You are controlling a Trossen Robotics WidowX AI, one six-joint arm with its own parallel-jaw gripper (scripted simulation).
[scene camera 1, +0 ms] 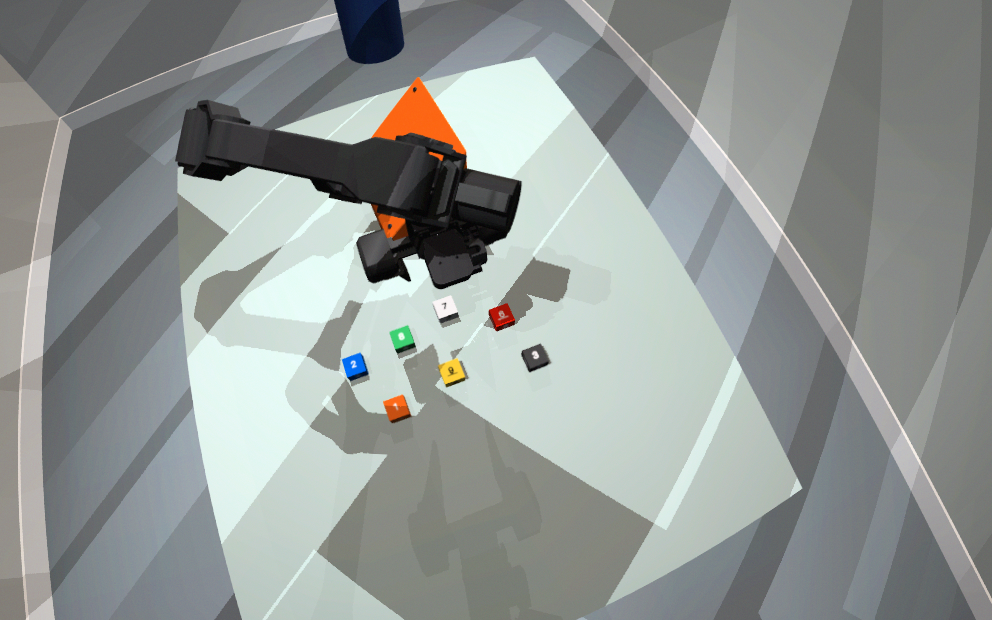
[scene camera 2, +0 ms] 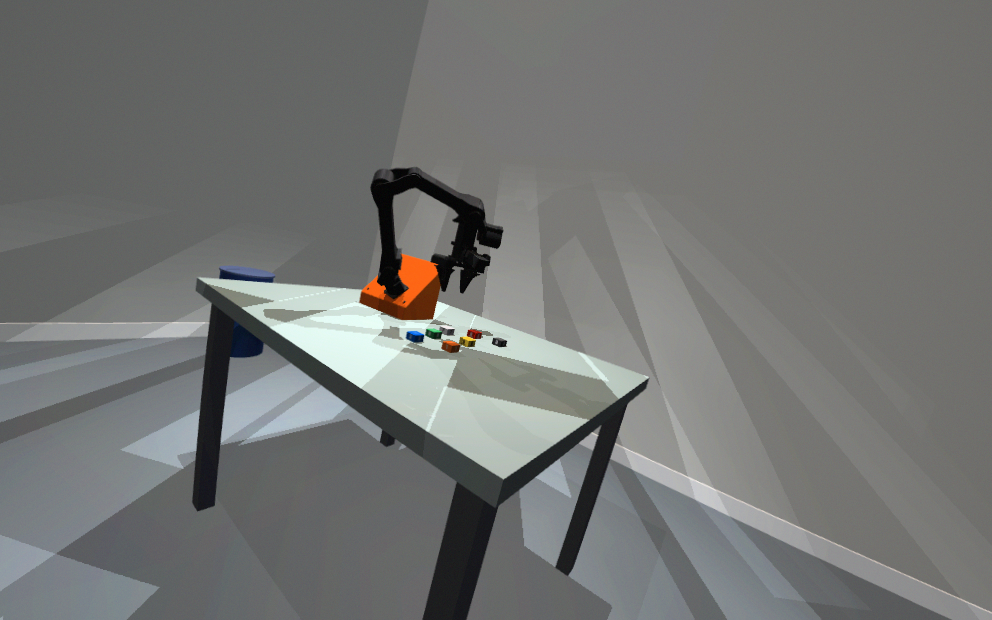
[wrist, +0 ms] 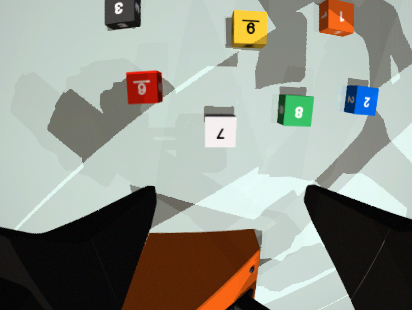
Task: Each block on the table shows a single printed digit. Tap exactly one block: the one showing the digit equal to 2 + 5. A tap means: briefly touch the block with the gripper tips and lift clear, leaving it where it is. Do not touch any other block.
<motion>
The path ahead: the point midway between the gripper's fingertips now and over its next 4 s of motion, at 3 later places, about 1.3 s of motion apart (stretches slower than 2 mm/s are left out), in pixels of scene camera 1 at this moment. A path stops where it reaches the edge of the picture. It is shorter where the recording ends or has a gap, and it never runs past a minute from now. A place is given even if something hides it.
My gripper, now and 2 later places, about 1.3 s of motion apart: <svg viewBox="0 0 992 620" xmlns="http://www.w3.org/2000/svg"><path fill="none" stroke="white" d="M437 269L443 297L536 260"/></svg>
</motion>
